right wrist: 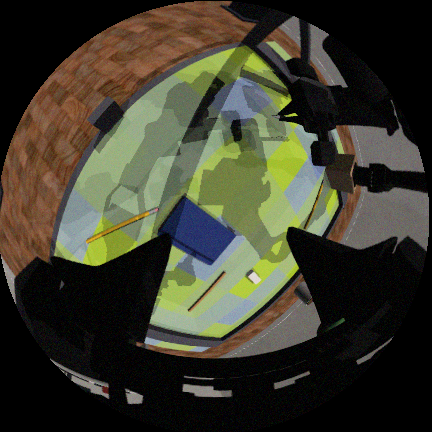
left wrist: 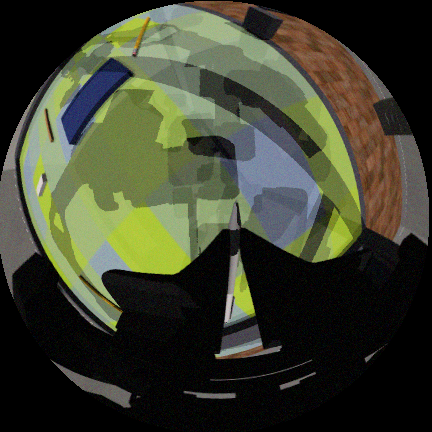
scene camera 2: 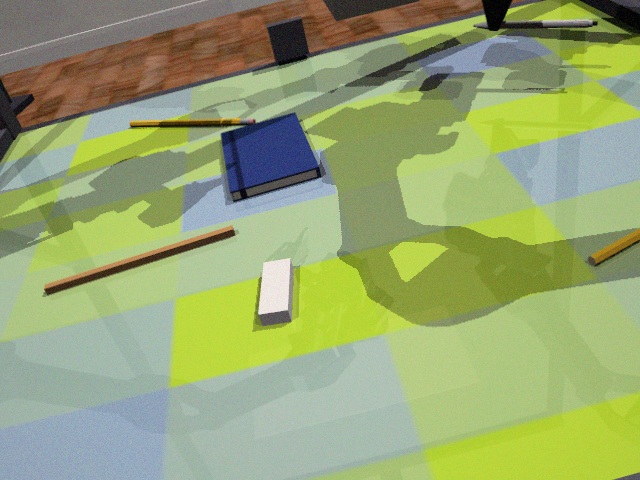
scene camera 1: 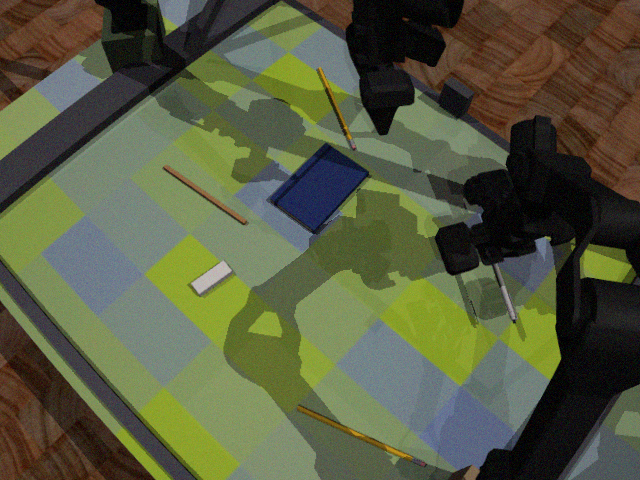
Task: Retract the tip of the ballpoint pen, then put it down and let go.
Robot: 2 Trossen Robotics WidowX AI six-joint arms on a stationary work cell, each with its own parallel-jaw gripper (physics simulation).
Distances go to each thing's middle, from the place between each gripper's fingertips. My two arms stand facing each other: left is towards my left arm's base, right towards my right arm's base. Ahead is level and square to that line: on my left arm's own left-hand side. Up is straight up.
Scene:
Now: right hand 26 cm to the right of the ballpoint pen [scene camera 2: 582,23], 12 cm above it and 4 cm past it. From my right hand the other things lie so: eraser [scene camera 2: 275,307] 29 cm ahead, 17 cm below, 2 cm to the left; brown pencil [scene camera 2: 198,241] 23 cm ahead, 17 cm below, 12 cm to the right.
Right now my left hand is 1 cm short of the ballpoint pen and 4 cm to the right of it. The rest, counted from my left hand: eraser: 35 cm ahead, 21 cm to the right, 5 cm below; then brown pencil: 29 cm ahead, 34 cm to the right, 5 cm below.

